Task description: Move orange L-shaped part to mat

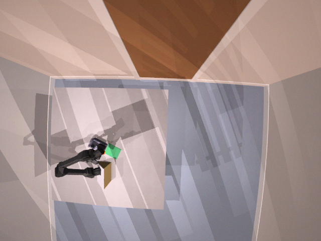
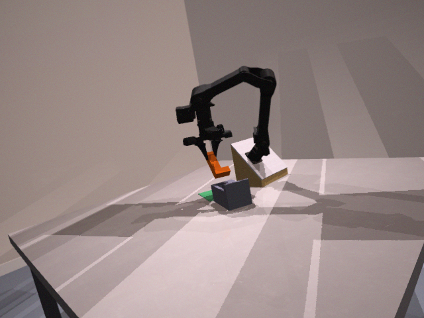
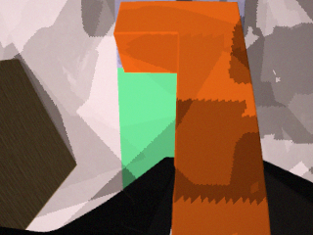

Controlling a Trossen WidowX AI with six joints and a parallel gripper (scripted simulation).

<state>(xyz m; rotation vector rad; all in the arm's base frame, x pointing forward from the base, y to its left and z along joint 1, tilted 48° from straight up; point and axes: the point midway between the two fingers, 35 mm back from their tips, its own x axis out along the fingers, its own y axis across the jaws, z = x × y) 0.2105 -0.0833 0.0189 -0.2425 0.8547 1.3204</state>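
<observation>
Now: the green mat 30 mm behind my gripper tip, 40 mm to the right of it and 170 mm below it. Round my gripper tip: orange L-shaped part: 30 mm to the left, 30 mm below.
</observation>
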